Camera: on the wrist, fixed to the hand. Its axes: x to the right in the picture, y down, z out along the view.
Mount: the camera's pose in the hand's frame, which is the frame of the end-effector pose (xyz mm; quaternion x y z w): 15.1 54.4 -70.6 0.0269 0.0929 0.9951 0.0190
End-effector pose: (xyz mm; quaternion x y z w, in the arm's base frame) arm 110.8 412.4 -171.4 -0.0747 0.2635 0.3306 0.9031
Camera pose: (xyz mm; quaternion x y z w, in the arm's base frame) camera 55.8 440.9 -237.2 -0.2544 -0.1721 -0.8910 0.3343
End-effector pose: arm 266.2 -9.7 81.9 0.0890 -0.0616 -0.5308 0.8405
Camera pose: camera 334.6 5.5 24.8 0.0123 -0.0259 0.8363 0.5475
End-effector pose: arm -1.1 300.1 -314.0 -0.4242 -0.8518 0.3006 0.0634
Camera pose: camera 52.2 368.9 -289.7 0.8820 -0.4199 -0.0523 0.2074
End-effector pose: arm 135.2 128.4 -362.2 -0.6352 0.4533 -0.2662 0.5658
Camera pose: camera 66.9 84.2 -401.7 0.4790 0.6861 0.4868 0.2506
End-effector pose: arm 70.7 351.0 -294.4 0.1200 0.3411 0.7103 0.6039
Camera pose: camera -16.3 339.2 -315.9 -0.2920 0.0377 -0.6164 0.7303
